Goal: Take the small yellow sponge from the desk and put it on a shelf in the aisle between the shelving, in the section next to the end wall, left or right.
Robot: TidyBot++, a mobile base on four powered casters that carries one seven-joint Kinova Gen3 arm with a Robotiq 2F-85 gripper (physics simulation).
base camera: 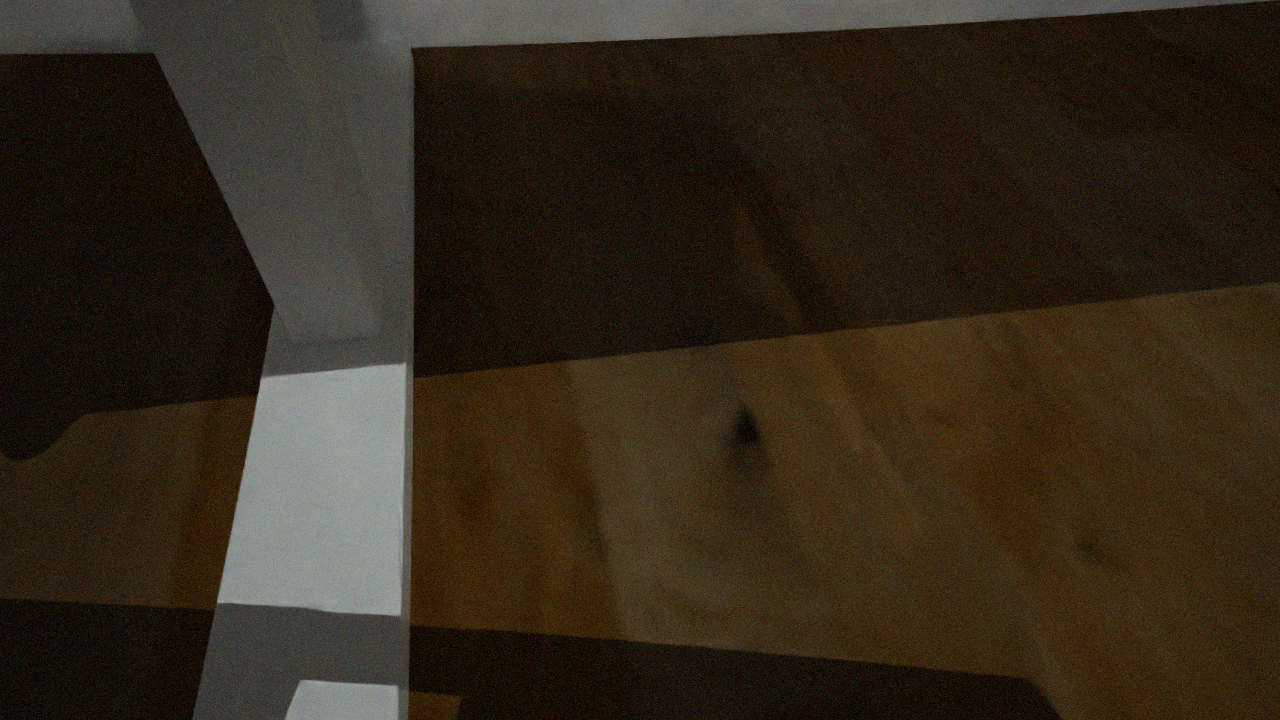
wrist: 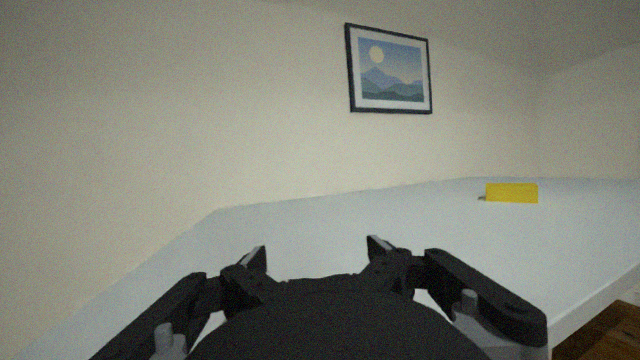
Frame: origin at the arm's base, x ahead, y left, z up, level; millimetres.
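Where they show: gripper, fingertip midpoint: (wrist: 317,252).
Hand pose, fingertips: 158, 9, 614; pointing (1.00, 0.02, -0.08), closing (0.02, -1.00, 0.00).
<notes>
After its pixels a point has its place, as x, y, z.
The small yellow sponge (wrist: 511,193) @[454, -512, 577] lies on the white desk (wrist: 500,240) @[260, -266, 554] towards its far end, at the right of the wrist view. A tiny dark thing shows at its left edge. My gripper (wrist: 317,252) @[158, 9, 614] is open, with no thing between its fingers. It is over the desk, well apart from the sponge, which is further off and to the right. The sponge and the gripper do not show in the base camera view. The shelving does not show in either view.
A framed mountain picture (wrist: 390,70) @[1001, -455, 1192] hangs on the cream wall (wrist: 200,100) @[766, 452, 1005] behind the desk. In the base camera view a white upright and foot (base camera: 326,483) stand close ahead on the wooden floor (base camera: 850,501) @[322, -128, -396], under a pale edge along the top.
</notes>
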